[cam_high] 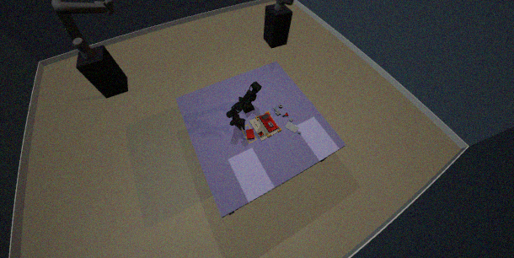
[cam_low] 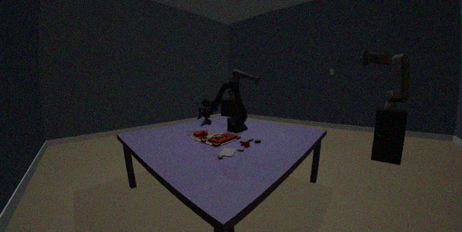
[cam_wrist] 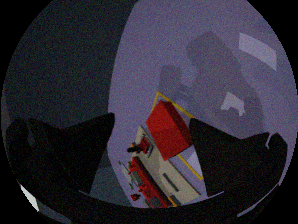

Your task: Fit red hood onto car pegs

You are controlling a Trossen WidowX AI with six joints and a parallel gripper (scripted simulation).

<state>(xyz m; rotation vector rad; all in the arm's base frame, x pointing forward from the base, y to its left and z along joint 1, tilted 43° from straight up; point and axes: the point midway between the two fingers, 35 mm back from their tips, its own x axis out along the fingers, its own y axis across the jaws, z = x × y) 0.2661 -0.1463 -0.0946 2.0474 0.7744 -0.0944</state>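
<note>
Right now my gripper tip is 70 mm above the red hood, 60 mm to the right of it and 30 mm short of it. From my gripper tip the other things lie so: grey flat plate: 470 mm to the left, 130 mm ahead, 90 mm below; then jig: 250 mm to the left, 80 mm below, 10 mm ahead.
</note>
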